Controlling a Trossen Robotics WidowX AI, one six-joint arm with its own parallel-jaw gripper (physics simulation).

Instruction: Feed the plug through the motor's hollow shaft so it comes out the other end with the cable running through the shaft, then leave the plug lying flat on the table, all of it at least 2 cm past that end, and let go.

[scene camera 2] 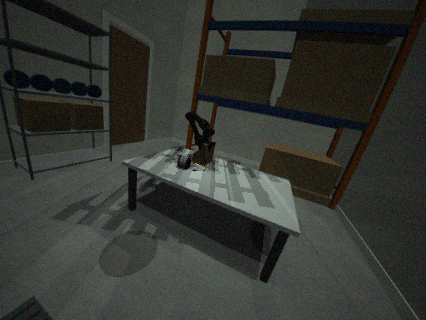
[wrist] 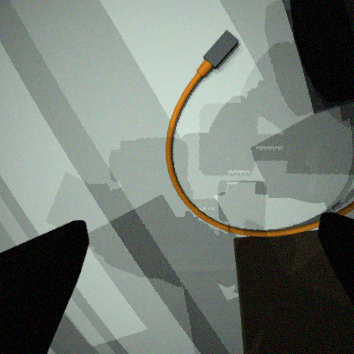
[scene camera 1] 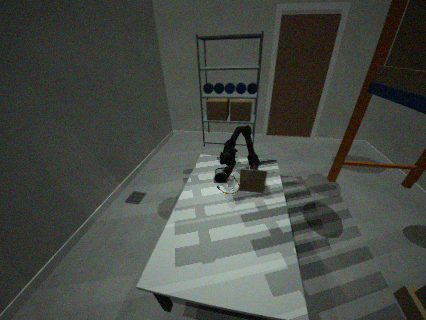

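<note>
The dark grey plug lies on the table, on the end of an orange cable that curves in a wide arc beside the brown box. The black motor stands on the table near the plug; part of it shows at the top right of the wrist view. Its shaft opening cannot be made out. My gripper is open and empty above the table. The plug lies beyond the fingertips in the wrist view. The right finger overlaps the cable and the box edge.
The arm stands at the far end of the white table, behind the box. A metal shelf rack stands behind the table. A tall orange and blue rack stands to one side. Striped shadows cross the table.
</note>
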